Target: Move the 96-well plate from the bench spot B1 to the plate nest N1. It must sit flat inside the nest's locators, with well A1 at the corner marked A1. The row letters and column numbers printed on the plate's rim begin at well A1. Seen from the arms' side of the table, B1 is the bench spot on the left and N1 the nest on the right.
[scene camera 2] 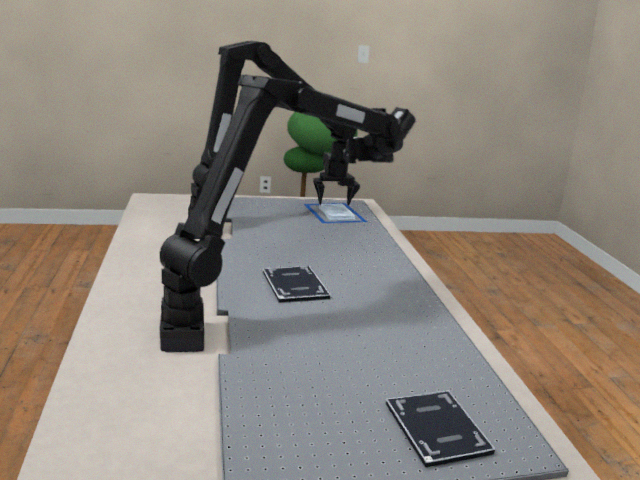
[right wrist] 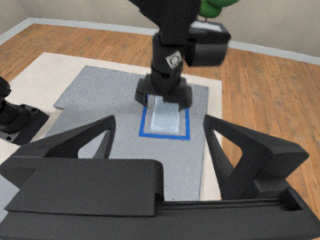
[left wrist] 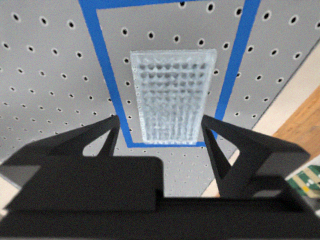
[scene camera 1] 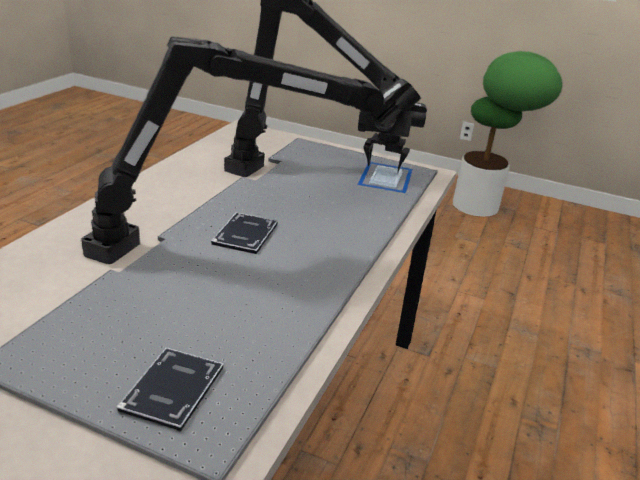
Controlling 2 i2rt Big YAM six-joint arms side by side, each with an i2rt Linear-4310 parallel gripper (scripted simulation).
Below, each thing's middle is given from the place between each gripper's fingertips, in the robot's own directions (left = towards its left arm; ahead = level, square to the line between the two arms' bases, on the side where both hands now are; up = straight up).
Scene:
Right now the clear 96-well plate [left wrist: 171, 86] is 10 mm ahead of my left hand [scene camera 2: 333, 204] and 30 mm below it.
My right gripper is now 23 cm above the clear 96-well plate, 15 cm to the right of it and 2 cm past it.

